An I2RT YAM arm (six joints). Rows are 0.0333 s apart.
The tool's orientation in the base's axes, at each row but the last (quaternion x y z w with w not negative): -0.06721 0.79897 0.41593 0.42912; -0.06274 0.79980 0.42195 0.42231; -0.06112 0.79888 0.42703 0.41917; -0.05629 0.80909 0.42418 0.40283; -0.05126 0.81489 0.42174 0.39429; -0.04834 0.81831 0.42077 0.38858; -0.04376 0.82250 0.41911 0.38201; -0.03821 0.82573 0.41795 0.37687; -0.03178 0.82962 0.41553 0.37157; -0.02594 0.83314 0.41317 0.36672; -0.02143 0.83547 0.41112 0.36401; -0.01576 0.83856 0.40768 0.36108; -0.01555 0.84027 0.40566 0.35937
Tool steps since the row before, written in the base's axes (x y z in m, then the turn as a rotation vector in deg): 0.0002 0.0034 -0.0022 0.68 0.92 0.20; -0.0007 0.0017 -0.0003 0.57 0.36 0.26; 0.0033 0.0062 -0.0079 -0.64 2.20 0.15; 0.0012 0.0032 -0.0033 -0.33 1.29 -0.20; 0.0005 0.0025 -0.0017 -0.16 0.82 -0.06; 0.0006 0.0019 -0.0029 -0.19 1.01 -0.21; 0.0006 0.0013 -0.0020 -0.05 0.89 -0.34; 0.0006 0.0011 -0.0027 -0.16 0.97 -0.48; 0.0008 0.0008 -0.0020 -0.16 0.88 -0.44; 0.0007 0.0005 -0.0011 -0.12 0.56 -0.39; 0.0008 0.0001 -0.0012 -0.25 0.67 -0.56; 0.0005 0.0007 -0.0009 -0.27 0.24 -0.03; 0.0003 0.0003 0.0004 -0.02 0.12 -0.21
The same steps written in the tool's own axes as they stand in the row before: 0.0024 0.0008 0.0032 -0.34 0.40 1.04; 0.0011 0.0012 0.0009 -0.46 0.13 0.54; 0.0052 -0.0026 0.0088 0.87 1.77 1.18; 0.0023 -0.0006 0.0041 0.68 0.83 0.81; 0.0014 0.0003 0.0027 0.35 0.55 0.52; 0.0020 -0.0009 0.0027 0.52 0.59 0.69; 0.0012 -0.0007 0.0020 0.48 0.37 0.74; 0.0016 -0.0013 0.0021 0.67 0.37 0.78; 0.0009 -0.0011 0.0018 0.62 0.34 0.70; 0.0003 -0.0007 0.0012 0.48 0.15 0.48; 0.0002 -0.0010 0.0010 0.71 0.15 0.55; 0.0004 -0.0003 0.0011 0.28 0.23 0.02; -0.0004 0.0004 0.0002 0.18 -0.05 0.16
